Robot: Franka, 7 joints.
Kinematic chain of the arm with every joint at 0, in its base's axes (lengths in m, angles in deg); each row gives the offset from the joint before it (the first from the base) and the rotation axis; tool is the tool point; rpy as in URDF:
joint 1: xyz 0 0 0.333 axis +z
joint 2: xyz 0 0 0 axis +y
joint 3: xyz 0 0 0.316 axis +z
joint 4: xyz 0.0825 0 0 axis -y
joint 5: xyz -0.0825 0 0.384 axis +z
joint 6: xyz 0 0 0 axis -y
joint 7: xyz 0.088 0 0 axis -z
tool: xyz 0 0 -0.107 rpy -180 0 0
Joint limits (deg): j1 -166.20..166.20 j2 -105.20..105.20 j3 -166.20..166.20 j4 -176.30..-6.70 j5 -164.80..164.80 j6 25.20..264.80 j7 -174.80..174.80
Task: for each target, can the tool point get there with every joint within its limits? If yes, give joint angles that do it. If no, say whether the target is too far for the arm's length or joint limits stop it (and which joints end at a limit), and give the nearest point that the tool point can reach.
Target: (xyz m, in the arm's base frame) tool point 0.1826 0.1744 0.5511
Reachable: yes | joints 10.09 -40.61 25.22 -130.56 -0.87 47.54 50.92
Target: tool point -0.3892 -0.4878 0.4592
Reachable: yes | joints -107.30 8.36 -21.25 -111.21 57.90 145.08 -77.95
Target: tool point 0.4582 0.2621 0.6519
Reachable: yes | joints 132.32 36.35 -124.49 -117.52 121.40 110.16 -77.60
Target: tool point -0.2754 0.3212 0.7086
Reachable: yes | joints -106.99 17.43 -119.25 -94.01 -54.29 53.33 -141.74
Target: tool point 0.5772 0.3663 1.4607
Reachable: no: too far | nearest point 0.3755 0.2383 1.0666 | short by 0.461 m
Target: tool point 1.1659 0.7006 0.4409
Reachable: no: too far | nearest point 0.7330 0.4405 0.4008 | short by 0.507 m
